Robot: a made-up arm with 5 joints.
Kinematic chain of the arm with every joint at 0, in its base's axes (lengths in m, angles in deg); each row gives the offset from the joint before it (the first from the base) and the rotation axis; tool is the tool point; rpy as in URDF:
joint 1: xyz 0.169 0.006 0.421 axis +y
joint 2: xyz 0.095 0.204 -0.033 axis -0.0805 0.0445 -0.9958
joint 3: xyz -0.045 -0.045 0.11 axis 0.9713 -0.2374 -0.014
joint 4: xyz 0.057 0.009 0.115 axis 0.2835 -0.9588 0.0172
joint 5: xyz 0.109 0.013 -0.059 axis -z
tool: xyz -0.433 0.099 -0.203 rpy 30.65 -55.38 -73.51
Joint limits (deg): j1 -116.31..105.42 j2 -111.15..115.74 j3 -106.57..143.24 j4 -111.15..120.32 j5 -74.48..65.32
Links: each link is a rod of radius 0.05 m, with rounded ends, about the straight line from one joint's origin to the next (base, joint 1, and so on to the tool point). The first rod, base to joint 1, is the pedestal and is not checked.
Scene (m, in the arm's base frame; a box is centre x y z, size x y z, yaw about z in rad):
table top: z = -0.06
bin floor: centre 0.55 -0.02 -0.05 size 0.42 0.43 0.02 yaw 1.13
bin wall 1: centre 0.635 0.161 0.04 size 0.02 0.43 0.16 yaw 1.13
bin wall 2: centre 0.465 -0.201 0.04 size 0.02 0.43 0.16 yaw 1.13
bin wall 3: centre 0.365 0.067 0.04 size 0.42 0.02 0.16 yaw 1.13
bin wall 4: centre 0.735 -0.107 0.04 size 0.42 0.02 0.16 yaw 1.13
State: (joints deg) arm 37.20 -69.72 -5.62 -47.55 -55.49
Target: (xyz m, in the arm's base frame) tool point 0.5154 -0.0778 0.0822
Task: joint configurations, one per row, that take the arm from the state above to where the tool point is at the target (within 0.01 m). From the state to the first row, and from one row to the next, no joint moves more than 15 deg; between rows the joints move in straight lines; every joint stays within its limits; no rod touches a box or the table.
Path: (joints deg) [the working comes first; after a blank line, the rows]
Joints at the target: 46.22 -83.79 5.41 -32.41 -68.35
Straight joint move there: clear.

1: 41.71 -76.76 -0.11 -39.98 -61.92
2: 46.22 -83.79 5.41 -32.41 -68.35

